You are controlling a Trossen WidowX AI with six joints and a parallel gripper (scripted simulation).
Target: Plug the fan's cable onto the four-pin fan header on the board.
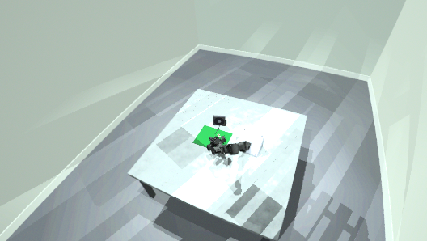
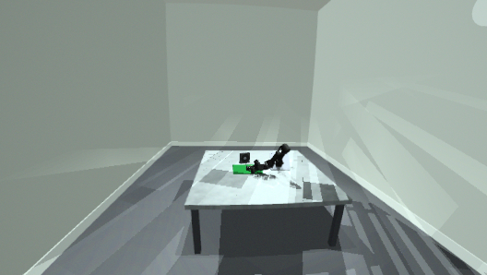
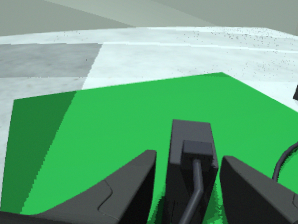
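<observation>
My gripper tip is 10 mm above the black fan plug. From my gripper tip the other things lie so: green board: 50 mm below, 40 mm to the right, 10 mm ahead; then white four-pin header: 90 mm to the right, 30 mm below, 20 mm behind; then black fan: 210 mm to the right, 40 mm ahead, 20 mm above.
</observation>
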